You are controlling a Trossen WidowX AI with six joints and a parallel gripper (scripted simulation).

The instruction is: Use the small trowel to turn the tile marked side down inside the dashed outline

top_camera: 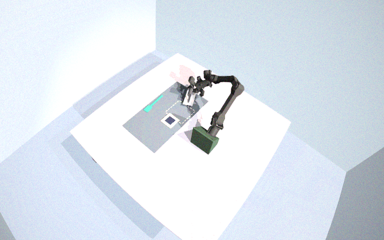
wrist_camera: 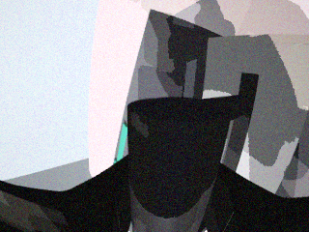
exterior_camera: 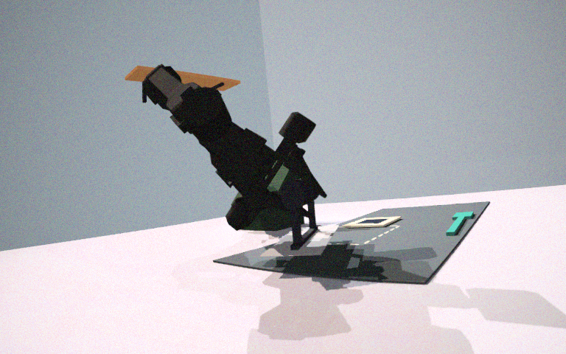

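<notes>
Right now the white tile is 4 cm behind my gripper tip, 29 cm to the left of it and 7 cm below it. Also, from my gripper tip: grey mat 3 cm ahead, 24 cm to the left, 9 cm below; then teal t-shaped tool 17 cm ahead, 25 cm to the left, 7 cm below.
</notes>
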